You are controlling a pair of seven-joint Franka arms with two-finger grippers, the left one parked.
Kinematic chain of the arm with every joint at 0, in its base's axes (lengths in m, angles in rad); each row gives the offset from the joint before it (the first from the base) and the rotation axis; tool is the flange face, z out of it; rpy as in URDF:
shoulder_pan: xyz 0 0 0.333 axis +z
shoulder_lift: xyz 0 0 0 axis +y
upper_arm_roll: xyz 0 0 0.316 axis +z
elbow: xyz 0.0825 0 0 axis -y
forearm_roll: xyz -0.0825 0 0.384 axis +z
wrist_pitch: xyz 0 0 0 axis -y
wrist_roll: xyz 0.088 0 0 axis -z
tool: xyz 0 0 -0.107 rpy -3.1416 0 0
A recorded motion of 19 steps. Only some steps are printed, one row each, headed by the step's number.
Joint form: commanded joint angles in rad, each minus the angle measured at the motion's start. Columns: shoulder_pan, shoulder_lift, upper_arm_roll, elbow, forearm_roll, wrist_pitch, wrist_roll.
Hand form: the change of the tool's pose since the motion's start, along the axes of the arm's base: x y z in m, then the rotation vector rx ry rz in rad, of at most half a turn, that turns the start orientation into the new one. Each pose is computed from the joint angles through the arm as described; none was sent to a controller.
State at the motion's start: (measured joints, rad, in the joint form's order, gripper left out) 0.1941 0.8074 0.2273 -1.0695 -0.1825 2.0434 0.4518
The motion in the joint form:
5: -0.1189 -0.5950 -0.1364 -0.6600 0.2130 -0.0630 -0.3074
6: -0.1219 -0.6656 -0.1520 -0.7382 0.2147 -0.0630 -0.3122
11: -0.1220 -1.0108 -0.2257 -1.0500 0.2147 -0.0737 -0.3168
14: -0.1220 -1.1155 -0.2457 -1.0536 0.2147 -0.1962 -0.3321
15: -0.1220 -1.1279 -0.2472 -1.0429 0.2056 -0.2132 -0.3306
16: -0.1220 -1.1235 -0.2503 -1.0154 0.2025 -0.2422 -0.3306
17: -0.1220 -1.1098 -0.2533 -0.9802 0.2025 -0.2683 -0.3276
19: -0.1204 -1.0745 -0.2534 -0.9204 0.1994 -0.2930 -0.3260
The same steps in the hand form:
5: -0.1197 -0.1520 0.0864 -0.0147 0.1386 0.0566
6: -0.1401 -0.1649 0.0922 -0.0218 0.1456 0.0431
11: -0.2401 -0.2151 0.1320 -0.0258 0.1229 -0.0259
14: -0.2724 -0.2271 0.1695 -0.0210 0.1442 -0.0254
15: -0.2755 -0.2288 0.1789 -0.0286 0.1376 -0.0263
16: -0.2746 -0.2306 0.1875 -0.0309 0.1434 -0.0281
17: -0.2708 -0.2319 0.1958 -0.0300 0.1482 -0.0334
19: -0.2598 -0.2309 0.2057 -0.0338 0.1482 -0.0330

